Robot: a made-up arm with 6 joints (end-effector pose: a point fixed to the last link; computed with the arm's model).
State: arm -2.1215 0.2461 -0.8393 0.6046 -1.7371 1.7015
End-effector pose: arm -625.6 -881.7 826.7 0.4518 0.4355 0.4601 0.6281
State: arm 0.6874 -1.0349 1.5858 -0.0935 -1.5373 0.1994
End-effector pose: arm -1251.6 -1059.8 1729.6 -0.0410 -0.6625 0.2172 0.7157
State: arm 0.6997 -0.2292 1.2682 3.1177 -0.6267 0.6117
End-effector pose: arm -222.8 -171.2 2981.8 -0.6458 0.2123 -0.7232 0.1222
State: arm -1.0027 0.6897 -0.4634 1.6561 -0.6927 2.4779
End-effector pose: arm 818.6 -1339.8 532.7 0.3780 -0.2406 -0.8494 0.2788
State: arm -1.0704 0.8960 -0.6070 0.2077 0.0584 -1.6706
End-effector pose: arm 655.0 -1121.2 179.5 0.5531 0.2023 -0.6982 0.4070
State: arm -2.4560 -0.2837 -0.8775 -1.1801 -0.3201 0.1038
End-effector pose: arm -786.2 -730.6 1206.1 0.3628 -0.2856 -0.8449 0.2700
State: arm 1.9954 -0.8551 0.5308 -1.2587 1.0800 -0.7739
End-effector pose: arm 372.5 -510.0 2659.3 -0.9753 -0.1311 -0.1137 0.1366
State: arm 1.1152 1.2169 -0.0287 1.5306 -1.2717 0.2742
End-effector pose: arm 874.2 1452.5 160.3 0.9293 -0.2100 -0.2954 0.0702
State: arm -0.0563 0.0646 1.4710 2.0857 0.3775 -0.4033
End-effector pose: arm 216.9 32.7 3034.5 -0.8078 -0.4135 -0.3018 0.2923
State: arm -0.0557 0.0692 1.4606 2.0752 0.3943 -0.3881
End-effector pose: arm 240.5 33.6 3034.1 -0.8131 -0.4132 -0.2905 0.2894
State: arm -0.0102 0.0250 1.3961 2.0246 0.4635 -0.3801
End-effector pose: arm 224.3 52.3 3032.2 -0.8058 -0.4532 -0.2440 0.2928
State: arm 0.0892 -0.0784 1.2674 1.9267 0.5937 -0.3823
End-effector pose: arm 151.5 82.4 3020.3 -0.7726 -0.5399 -0.1577 0.2944
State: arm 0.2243 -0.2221 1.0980 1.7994 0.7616 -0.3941
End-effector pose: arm 30.3 94.7 2985.9 -0.7041 -0.6509 -0.0514 0.2792
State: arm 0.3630 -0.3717 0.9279 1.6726 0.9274 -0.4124
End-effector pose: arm -101.6 68.1 2929.7 -0.6112 -0.7515 0.0445 0.2442
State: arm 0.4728 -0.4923 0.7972 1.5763 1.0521 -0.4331
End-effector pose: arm -204.0 16.9 2870.7 -0.5252 -0.8187 0.1085 0.2054
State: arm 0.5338 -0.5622 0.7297 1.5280 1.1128 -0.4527
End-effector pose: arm -263.7 -26.9 2832.4 -0.4744 -0.8501 0.1377 0.1826
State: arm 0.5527 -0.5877 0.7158 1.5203 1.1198 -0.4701
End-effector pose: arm -293.0 -50.2 2819.1 -0.4595 -0.8580 0.1433 0.1796
